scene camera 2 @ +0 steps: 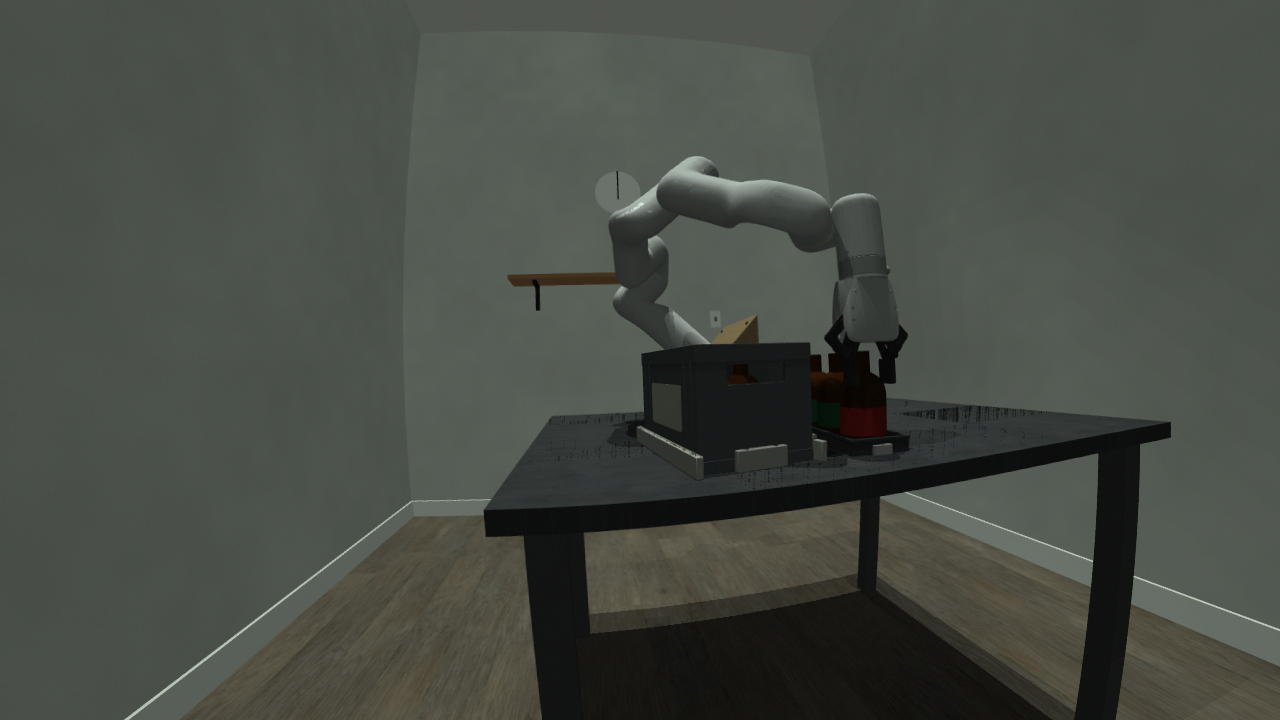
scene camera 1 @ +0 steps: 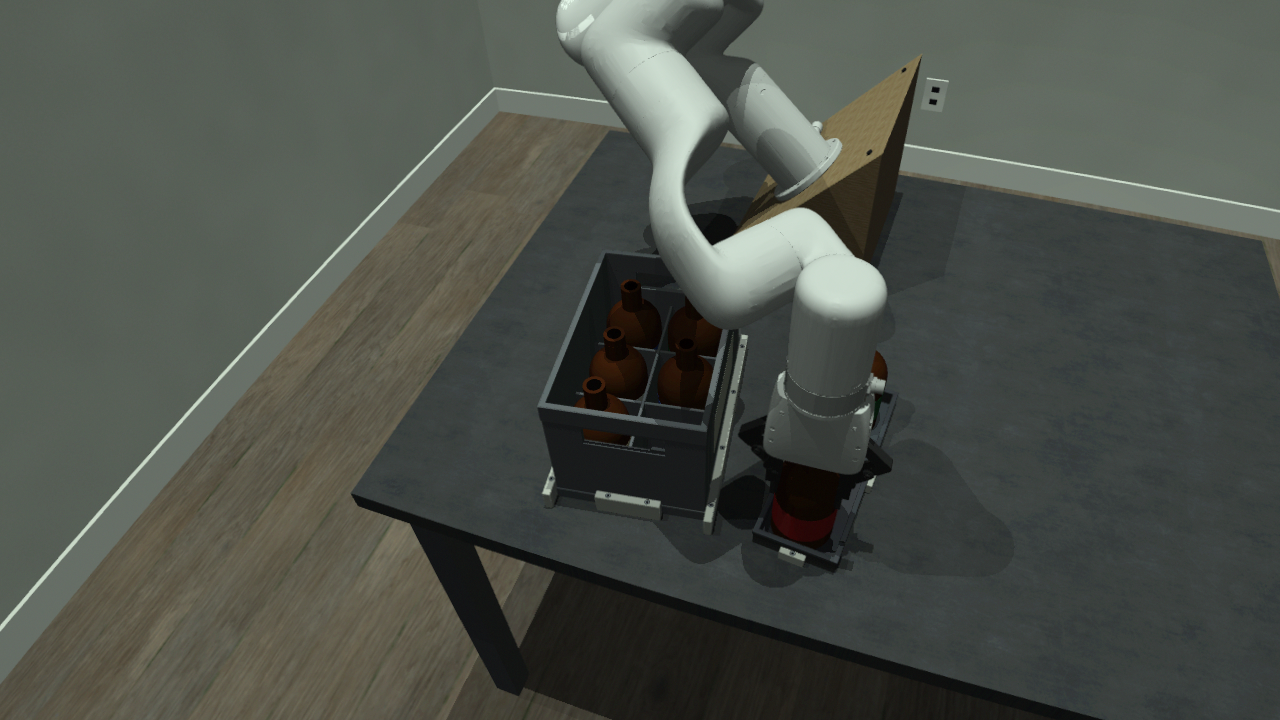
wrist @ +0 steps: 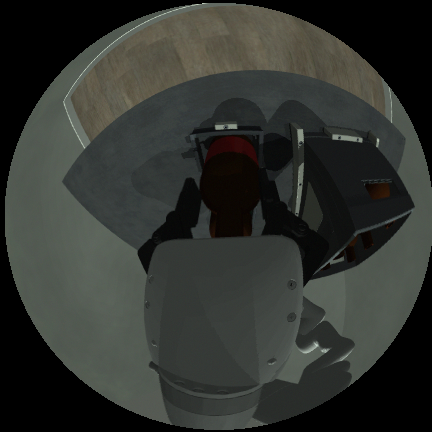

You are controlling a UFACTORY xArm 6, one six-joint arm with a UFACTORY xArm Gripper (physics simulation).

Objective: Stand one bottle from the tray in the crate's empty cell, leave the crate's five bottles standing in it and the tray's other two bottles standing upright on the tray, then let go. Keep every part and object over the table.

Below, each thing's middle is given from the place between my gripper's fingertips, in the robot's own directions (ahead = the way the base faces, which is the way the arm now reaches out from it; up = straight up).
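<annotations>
The red-labelled bottle (scene camera 1: 802,511) is 2 cm behind my hand, and it's 2 cm lower than my hand too.
</annotations>
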